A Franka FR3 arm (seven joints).
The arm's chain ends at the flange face. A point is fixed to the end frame.
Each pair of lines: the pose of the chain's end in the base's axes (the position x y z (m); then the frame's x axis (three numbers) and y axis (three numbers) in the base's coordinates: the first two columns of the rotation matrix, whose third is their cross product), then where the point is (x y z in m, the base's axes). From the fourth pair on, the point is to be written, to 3 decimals.
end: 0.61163 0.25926 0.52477 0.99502 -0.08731 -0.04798 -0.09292 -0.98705 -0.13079
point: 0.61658 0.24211 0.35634
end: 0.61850 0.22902 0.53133 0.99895 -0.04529 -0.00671 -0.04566 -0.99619 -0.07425
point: 0.63068 0.20225 0.36453
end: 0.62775 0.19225 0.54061 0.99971 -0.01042 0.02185 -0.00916 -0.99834 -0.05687
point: 0.64557 0.16297 0.37474
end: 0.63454 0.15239 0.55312 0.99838 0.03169 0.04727 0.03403 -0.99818 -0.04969
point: 0.658 0.123 0.388
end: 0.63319 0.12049 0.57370 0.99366 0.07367 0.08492 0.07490 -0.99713 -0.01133
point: 0.664 0.086 0.411
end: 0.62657 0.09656 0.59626 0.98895 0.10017 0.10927 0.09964 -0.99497 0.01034
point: 0.663 0.060 0.435
